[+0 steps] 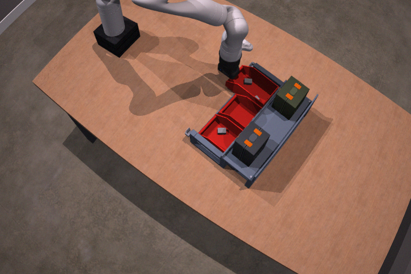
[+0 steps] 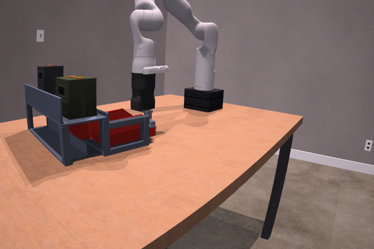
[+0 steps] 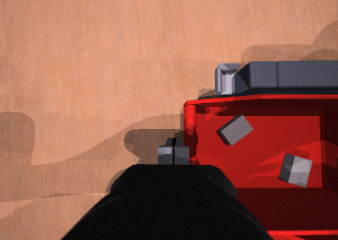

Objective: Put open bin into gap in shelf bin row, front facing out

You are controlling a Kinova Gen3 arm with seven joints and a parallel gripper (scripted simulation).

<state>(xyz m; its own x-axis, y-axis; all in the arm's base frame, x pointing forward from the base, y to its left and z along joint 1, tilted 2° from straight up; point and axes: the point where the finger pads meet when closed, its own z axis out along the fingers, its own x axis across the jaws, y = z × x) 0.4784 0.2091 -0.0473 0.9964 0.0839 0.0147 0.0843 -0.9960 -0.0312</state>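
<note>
My gripper is now 11 cm to the left of the shelf lip, 7 cm short of it and 3 cm above it. The rest, counted from my hand: black box 27 cm ahead, 21 cm to the right, 13 cm above; then green box 25 cm ahead, 12 cm above, 2 cm to the left.
</note>
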